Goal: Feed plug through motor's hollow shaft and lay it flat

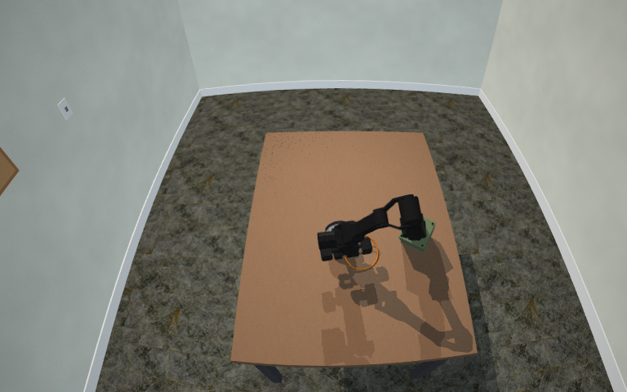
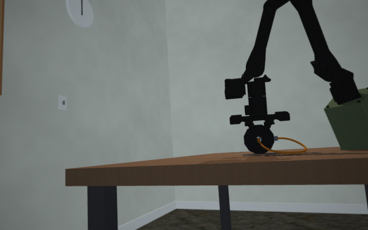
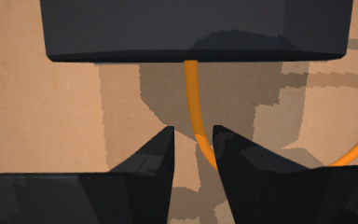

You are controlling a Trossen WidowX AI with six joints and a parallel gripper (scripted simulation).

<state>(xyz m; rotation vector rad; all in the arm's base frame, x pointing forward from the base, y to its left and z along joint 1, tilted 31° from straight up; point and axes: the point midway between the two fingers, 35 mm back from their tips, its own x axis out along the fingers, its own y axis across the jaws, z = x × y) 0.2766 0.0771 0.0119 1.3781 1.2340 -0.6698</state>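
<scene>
The plug is 40 mm ahead of my hand, 110 mm to the right of it and 20 mm below it. From my hand the other things lie so: orange cable 30 mm ahead, 90 mm to the right, 20 mm below; then grey stub 30 mm behind, 100 mm to the right, 20 mm below.
</scene>
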